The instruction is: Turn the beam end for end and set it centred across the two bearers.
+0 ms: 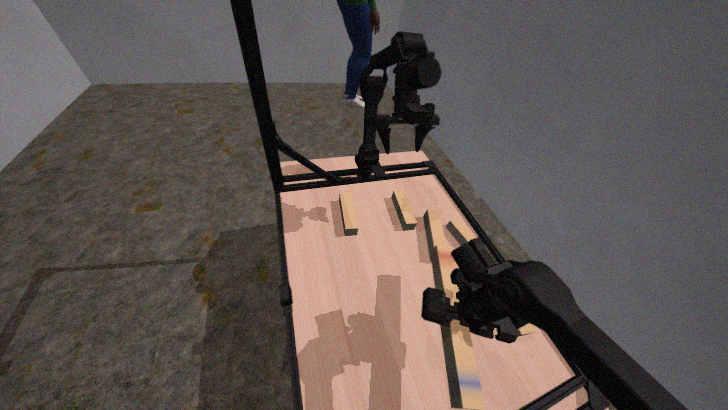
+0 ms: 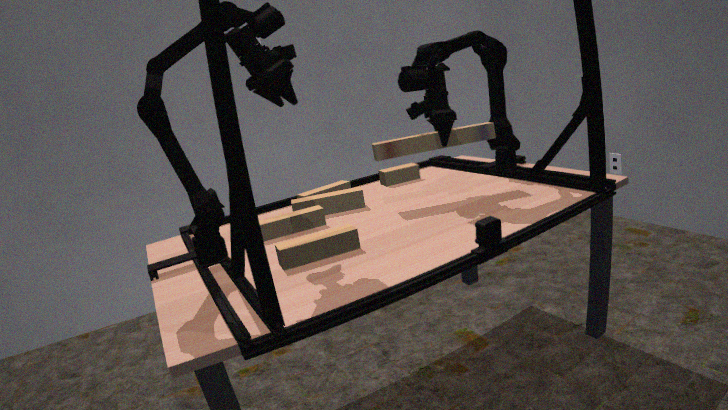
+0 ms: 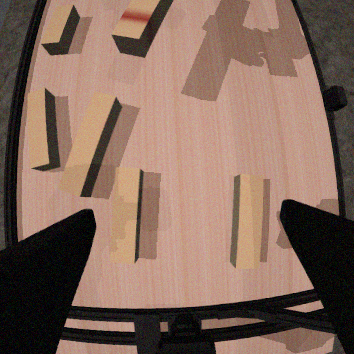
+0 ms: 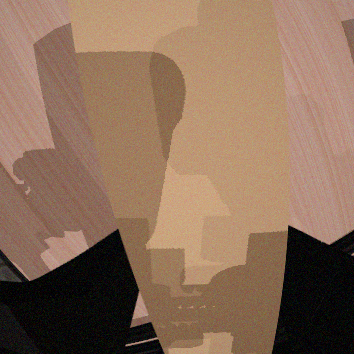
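Seen in the pictures: left gripper, fingertip midpoint: [image 1: 402, 152] [image 2: 289, 105] [image 3: 188, 214]; right gripper, fingertip midpoint: [image 1: 450, 323] [image 2: 443, 145] [image 4: 201, 222]; left arm's base, origin of the base link: [image 1: 363, 173] [image 2: 212, 260] [image 3: 184, 328]; right arm's base, origin of the base link: [image 2: 506, 168].
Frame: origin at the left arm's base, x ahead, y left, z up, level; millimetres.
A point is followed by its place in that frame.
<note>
The beam [image 1: 464, 359] {x 728, y -37, z 162 mm} [image 2: 415, 146] {x 574, y 2, z 133 mm} [image 3: 131, 29] {x 493, y 54, z 155 mm} [image 4: 225, 115] {x 617, y 18, z 158 mm}, a long wooden bar with a red band near one end and a blue band near the other, hangs above the table, red end towards the left arm. My right gripper [image 1: 460, 311] [image 2: 445, 140] {x 659, y -8, z 121 mm} [image 4: 201, 222] {x 659, y -8, z 121 mm} is shut on its middle. Two parallel wooden blocks, the bearers, lie apart near the left arm: one bearer [image 1: 348, 211] {x 217, y -128, z 25 mm} [image 2: 319, 248] {x 203, y -148, z 6 mm} [image 3: 248, 220] {x 210, y -124, z 25 mm} and the other bearer [image 1: 403, 209] {x 248, y 82, z 25 mm} [image 2: 294, 224] {x 232, y 73, z 3 mm} [image 3: 126, 215] {x 231, y 91, z 25 mm}. My left gripper [image 1: 403, 150] {x 248, y -2, z 297 mm} [image 2: 288, 103] {x 248, y -2, z 297 mm} [image 3: 188, 214] {x 248, y -2, z 297 mm} is open and empty, high above the table.
A slanted block [image 2: 329, 202] {x 365, y 140, z 14 mm} [image 3: 94, 142] {x 365, y 146, z 31 mm} lies beside the second bearer, with another block [image 1: 461, 231] {x 390, y 261, z 25 mm} [image 3: 39, 130] {x 403, y 270, z 25 mm} near the table edge. A shorter block [image 2: 399, 175] {x 666, y 245, z 7 mm} [image 3: 60, 30] {x 651, y 252, z 28 mm} lies farther along that edge. Black frame posts [image 1: 252, 76] {x 32, y -368, z 410 mm} [image 2: 231, 142] {x 23, y -380, z 271 mm} rise at the table.
</note>
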